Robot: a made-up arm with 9 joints. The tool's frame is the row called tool. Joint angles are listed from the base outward. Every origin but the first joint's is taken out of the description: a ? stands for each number. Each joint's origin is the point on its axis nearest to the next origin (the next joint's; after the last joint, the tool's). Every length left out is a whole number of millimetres.
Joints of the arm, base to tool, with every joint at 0 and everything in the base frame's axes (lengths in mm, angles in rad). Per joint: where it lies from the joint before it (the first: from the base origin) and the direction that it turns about. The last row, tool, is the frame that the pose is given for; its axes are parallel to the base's.
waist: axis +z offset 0 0 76
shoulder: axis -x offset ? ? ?
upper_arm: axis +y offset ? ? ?
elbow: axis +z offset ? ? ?
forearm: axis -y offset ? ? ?
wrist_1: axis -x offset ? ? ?
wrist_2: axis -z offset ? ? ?
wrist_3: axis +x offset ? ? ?
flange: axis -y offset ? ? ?
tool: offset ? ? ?
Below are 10 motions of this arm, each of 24 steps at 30 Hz.
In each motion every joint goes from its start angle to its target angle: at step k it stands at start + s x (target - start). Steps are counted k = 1, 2, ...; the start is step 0. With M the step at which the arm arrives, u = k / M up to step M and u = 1 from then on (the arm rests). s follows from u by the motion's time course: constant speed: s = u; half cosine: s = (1 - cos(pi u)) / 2; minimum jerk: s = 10 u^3 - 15 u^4 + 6 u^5.
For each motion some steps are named. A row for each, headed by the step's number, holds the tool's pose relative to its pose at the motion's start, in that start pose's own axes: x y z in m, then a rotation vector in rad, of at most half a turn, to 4 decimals.
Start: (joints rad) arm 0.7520 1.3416 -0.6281 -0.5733 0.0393 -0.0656 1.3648 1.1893 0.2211
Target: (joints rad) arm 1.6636 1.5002 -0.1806 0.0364 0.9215 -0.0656 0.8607 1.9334 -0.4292
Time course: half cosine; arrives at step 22
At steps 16, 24:
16: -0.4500 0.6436 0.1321 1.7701 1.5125 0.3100
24: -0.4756 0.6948 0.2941 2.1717 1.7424 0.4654

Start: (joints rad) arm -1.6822 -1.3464 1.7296 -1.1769 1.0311 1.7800 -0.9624 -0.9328 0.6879
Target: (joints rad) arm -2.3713 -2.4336 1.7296 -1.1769 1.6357 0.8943 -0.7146 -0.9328 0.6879
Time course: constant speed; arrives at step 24
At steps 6, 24:
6: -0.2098 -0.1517 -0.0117 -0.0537 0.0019 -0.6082
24: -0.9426 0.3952 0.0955 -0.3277 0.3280 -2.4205

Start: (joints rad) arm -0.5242 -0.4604 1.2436 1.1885 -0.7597 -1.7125 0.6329 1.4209 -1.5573
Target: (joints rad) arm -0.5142 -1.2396 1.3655 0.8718 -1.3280 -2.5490 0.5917 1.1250 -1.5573
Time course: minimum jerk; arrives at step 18
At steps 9, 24:
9: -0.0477 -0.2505 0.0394 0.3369 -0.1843 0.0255
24: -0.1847 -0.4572 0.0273 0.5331 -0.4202 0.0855

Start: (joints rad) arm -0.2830 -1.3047 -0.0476 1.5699 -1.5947 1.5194 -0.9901 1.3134 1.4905
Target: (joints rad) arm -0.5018 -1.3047 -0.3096 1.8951 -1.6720 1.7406 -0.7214 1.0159 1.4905
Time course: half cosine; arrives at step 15
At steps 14, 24:
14: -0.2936 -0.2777 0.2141 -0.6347 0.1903 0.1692
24: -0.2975 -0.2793 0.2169 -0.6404 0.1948 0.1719

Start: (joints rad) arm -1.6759 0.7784 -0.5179 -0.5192 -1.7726 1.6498 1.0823 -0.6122 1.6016
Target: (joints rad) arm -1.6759 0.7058 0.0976 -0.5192 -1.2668 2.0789 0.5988 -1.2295 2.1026
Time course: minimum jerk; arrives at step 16
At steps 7, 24:
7: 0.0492 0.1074 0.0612 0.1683 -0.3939 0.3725
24: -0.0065 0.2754 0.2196 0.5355 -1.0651 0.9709

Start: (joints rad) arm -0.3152 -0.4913 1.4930 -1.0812 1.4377 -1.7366 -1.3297 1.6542 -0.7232
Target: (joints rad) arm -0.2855 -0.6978 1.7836 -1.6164 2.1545 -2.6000 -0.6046 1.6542 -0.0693
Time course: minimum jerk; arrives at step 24
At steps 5, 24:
5: 0.0204 0.0118 0.0214 0.0059 -0.0525 0.0399
24: 0.2046 -0.0507 0.4010 0.8207 -0.9281 0.4495

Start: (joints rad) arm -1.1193 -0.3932 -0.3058 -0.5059 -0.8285 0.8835 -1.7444 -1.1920 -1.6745
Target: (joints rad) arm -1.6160 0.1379 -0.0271 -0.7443 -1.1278 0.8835 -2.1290 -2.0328 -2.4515
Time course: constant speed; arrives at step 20
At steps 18, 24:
18: 0.0588 0.1905 -0.1653 0.4137 0.7800 -0.0194
24: 0.0545 0.2132 -0.1758 0.4920 0.8844 0.0001

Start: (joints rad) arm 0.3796 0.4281 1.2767 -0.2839 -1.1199 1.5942 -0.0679 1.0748 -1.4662
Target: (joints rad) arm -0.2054 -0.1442 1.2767 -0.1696 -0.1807 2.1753 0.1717 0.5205 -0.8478
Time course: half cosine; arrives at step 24
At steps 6, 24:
6: -0.0489 -0.0090 0.0321 -0.0541 -0.2469 -0.1862
24: -0.5982 -0.0152 -0.0505 0.0281 -1.8001 -0.8629

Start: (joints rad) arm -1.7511 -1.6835 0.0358 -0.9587 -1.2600 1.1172 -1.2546 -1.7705 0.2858
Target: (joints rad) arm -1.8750 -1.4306 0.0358 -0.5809 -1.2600 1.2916 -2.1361 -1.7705 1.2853
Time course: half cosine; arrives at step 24
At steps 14, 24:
14: -0.0422 0.1135 0.1574 0.0628 -1.0863 0.2840
24: -0.1833 0.1500 0.2385 0.3037 -1.6972 0.3774

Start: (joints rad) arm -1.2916 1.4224 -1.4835 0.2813 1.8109 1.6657 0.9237 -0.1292 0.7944
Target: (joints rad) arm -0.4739 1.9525 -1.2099 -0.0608 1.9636 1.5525 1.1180 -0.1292 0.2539
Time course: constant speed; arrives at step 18
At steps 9, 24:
9: 0.0404 -0.1743 -0.1323 -0.1606 0.4374 -0.4099
24: -0.0117 -0.3525 -0.1906 -0.1483 0.7850 -0.9171

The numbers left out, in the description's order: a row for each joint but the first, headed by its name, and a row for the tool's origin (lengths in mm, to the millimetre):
shoulder: 80 -6 0
upper_arm: 0 469 -85
elbow: 117 0 41
forearm: 30 -328 0
wrist_1: 284 0 -157
wrist_2: 0 110 86
wrist_3: 203 -58 0
flange: 0 -46 2
tool: 119 0 -99

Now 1 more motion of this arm.
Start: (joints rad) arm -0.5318 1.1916 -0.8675 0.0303 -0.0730 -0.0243 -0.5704 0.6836 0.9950
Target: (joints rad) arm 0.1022 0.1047 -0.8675 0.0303 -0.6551 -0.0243 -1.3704 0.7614 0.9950
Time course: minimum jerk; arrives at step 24
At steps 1, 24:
1: 0.0003 0.0001 0.0001 0.0006 -0.0002 -0.0003
24: 0.2920 0.3699 0.3448 1.3696 -0.2586 -0.0667

